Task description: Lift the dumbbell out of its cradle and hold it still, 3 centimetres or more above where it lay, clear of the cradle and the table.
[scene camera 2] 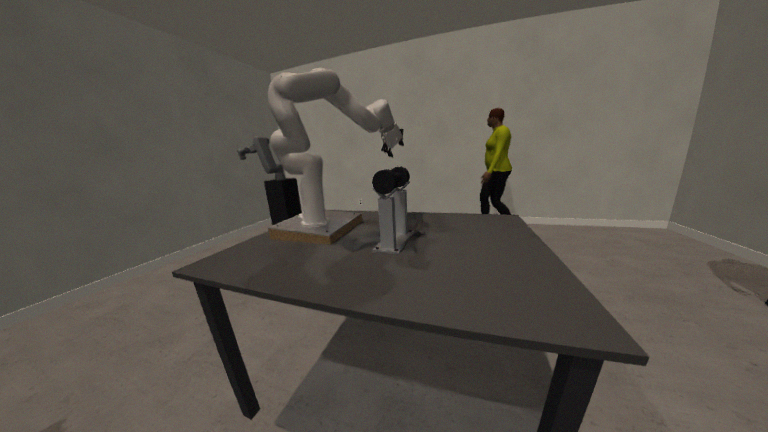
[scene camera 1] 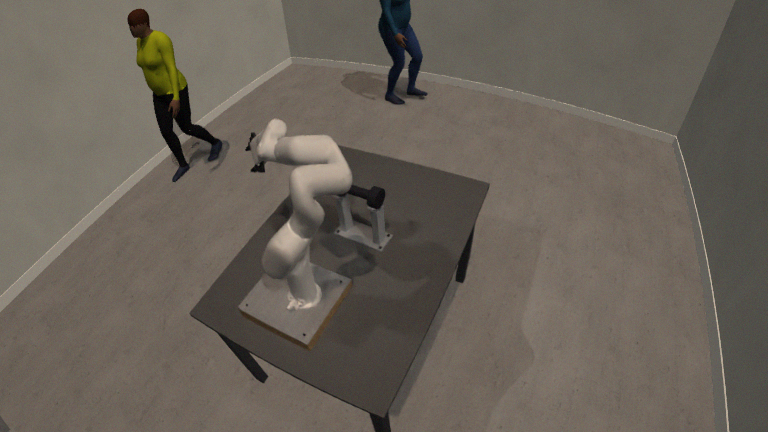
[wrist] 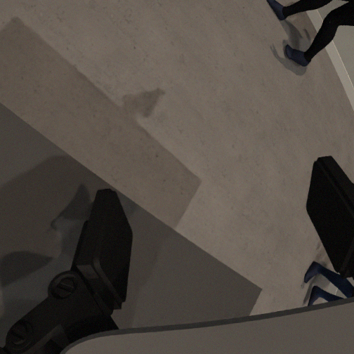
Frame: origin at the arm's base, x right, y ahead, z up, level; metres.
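Seen in the pictures: gripper, fingertip midpoint: [scene camera 2: 396, 150] [scene camera 1: 251, 160]; arm's base at its link origin: [scene camera 2: 315, 222] [scene camera 1: 304, 295].
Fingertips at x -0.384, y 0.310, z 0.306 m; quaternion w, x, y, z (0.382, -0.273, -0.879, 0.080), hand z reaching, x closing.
Observation:
Offsets run from my fingertips to a thing's top centre. Level surfaces: height alone.
A black dumbbell {dx +0.433, dy +0.081, dz -0.071 m} [scene camera 1: 376, 197] [scene camera 2: 384, 181] lies level across the tops of the two posts of a light grey cradle {dx +0.433, dy +0.081, dz -0.130 m} [scene camera 1: 378, 228] [scene camera 2: 386, 222], which stands on the table. In the first scene view the arm hides the dumbbell's far end. My gripper [scene camera 1: 251, 155] [scene camera 2: 395, 147] [wrist: 216, 197] is wide open, with nothing between its fingers. It hangs in the air higher than the dumbbell and apart from it, off toward the table's far-left side in the first scene view. The dumbbell and the cradle do not show in the wrist view.
The dark table {dz -0.356 m} [scene camera 1: 429, 182] [scene camera 2: 483, 279] [wrist: 200, 280] carries the arm's base plate [scene camera 1: 268, 306] [scene camera 2: 300, 235]. A person in a yellow top [scene camera 1: 158, 59] [scene camera 2: 499, 150] and one in blue [scene camera 1: 396, 32] stand on the floor. Another grey arm [scene camera 2: 264, 154] stands behind mine.

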